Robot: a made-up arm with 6 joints. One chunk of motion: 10 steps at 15 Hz.
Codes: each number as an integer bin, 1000 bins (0 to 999) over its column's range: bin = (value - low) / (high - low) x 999, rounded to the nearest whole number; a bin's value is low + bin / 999 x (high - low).
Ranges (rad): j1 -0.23..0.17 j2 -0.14..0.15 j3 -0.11..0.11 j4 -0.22..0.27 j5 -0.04..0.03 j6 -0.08..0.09
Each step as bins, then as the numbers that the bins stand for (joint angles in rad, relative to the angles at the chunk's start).
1 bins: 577 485 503 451 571 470
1 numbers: 0.0010 0.0008 0.0008 0.0012 0.0000 0.0000
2 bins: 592 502 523 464 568 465
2 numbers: 0.0070 0.0057 0.0052 0.0076 -0.0002 -0.0009
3 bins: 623 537 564 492 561 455
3 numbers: 0.0194 0.0159 0.0142 0.0213 -0.0007 -0.0026
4 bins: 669 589 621 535 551 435
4 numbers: 0.0379 0.0310 0.0268 0.0424 -0.0014 -0.0060
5 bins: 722 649 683 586 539 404
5 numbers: 0.0591 0.0484 0.0404 0.0674 -0.0022 -0.0113
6 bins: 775 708 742 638 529 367
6 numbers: 0.0803 0.0655 0.0534 0.0929 -0.0029 -0.0175
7 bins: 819 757 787 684 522 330
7 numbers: 0.0979 0.0797 0.0633 0.1155 -0.0034 -0.0238
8 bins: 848 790 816 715 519 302
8 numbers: 0.1095 0.0893 0.0697 0.1307 -0.0036 -0.0286
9 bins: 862 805 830 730 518 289
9 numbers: 0.1151 0.0937 0.0728 0.1381 -0.0037 -0.0308
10 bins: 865 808 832 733 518 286
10 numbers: 0.1163 0.0946 0.0732 0.1395 -0.0037 -0.0313
